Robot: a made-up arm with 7 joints.
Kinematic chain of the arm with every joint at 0, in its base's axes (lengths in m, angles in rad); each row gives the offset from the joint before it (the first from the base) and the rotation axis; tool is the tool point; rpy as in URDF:
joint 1: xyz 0 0 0.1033 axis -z
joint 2: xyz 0 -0.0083 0.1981 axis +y
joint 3: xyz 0 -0.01 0.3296 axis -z
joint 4: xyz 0 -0.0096 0.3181 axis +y
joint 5: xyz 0 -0.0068 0.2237 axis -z
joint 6: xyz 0 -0.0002 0.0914 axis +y
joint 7: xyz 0 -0.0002 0.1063 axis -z
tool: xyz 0 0 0 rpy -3.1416 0 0
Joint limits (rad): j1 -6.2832..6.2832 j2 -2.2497..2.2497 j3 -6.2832..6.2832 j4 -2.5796..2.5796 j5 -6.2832..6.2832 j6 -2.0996..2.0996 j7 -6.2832..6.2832
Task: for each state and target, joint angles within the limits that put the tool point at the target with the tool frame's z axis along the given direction. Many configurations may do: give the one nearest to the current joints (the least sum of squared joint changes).
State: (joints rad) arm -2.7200 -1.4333 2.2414 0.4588 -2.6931 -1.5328 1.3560
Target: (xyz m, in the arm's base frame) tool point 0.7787 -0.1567 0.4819 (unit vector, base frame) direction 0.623 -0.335 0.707
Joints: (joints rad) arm -2.7262 -1.0914 2.3441 0.7753 -2.9344 -2.0996 1.3560
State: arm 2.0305 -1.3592 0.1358 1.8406 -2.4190 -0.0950 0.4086
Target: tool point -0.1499 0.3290 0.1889 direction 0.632 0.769 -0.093
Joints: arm 1.7923 -2.1269 0.9106 2.5300 -2.1343 -0.7609 0.4086
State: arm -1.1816 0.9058 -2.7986 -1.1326 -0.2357 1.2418 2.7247
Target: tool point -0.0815 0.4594 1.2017 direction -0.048 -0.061 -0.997
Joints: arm -1.8121 0.3143 -3.0237 -0.6542 -0.1159 0.9152 2.7247
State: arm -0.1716 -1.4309 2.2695 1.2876 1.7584 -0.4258 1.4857
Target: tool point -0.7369 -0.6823 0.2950 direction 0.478 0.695 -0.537
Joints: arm -0.4947 -1.5864 1.7403 0.6769 1.1915 -0.7103 1.4857
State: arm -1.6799 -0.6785 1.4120 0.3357 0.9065 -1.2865 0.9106
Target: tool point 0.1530 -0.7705 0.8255 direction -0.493 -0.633 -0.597
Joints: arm -1.6299 -1.0311 2.0931 0.1514 1.6526 -1.7727 0.9106
